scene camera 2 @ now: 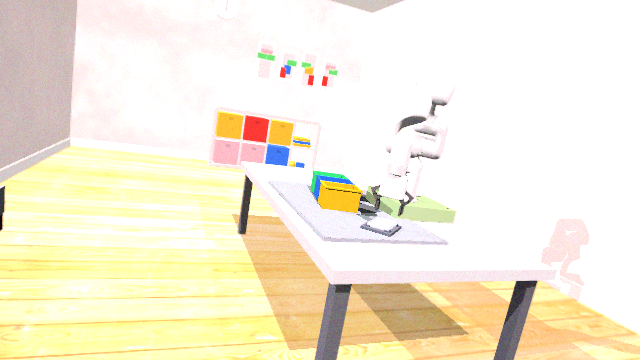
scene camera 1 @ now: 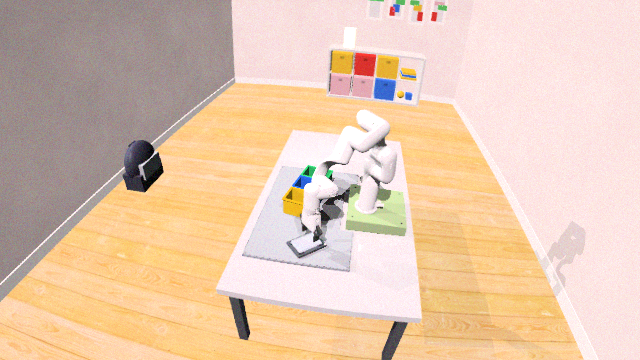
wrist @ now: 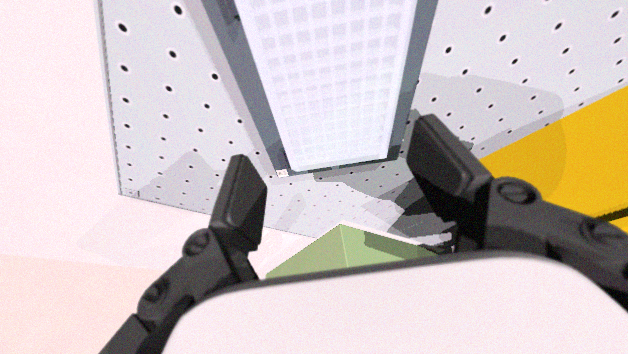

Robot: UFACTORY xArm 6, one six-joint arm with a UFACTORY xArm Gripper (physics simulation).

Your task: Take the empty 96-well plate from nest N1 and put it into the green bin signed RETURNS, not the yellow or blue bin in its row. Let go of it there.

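The white 96-well plate lies flat in the dark grey nest. A small label with hard-to-read print is on the nest's corner in the wrist view. My gripper is open and empty, tilted, a little above the plate's end nearer the robot base. The green bin stands at the far end of the bin row, partly hidden by the arm in scene camera 1. Its sign cannot be read.
The blue bin is in the middle of the row. The yellow bin is nearest the nest. Bins and nest stand on a grey perforated board. The light green robot base is beside it.
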